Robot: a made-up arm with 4 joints.
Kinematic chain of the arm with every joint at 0, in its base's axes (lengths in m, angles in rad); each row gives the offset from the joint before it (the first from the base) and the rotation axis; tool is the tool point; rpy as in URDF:
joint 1: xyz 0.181 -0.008 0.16 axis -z
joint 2: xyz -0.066 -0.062 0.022 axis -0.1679 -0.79 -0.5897
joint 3: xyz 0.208 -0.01 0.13 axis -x
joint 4: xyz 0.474 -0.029 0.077 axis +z
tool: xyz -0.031 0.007 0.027 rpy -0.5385 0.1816 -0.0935
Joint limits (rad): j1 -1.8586..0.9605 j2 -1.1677..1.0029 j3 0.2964..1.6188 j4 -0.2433..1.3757
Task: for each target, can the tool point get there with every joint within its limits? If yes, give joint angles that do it. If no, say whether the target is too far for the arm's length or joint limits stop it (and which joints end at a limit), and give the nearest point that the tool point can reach.
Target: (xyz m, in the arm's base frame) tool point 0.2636 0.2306 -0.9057
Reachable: no: too far | nearest point 0.3484 0.4757 -0.1279 | short by 0.820 m
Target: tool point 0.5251 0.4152 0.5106
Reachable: yes | joints -1.0337 0.2208 0.9683 0.4689
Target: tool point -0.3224 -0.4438 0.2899
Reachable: no: joint limits stop it (at a limit: joint 1, joint 3) | nearest point 0.0928 -0.3684 0.7768 | short by 0.644 m
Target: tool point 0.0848 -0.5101 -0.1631
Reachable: no: joint limits stop it (at a limit: joint 1, joint 3) | nearest point 0.6238 -0.4528 0.1522 | short by 0.627 m
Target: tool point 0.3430 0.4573 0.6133
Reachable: yes | joints -1.5533 0.4135 0.7341 0.5102
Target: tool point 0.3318 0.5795 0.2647
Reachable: yes | joints -1.1585 -0.2548 1.1172 0.5594
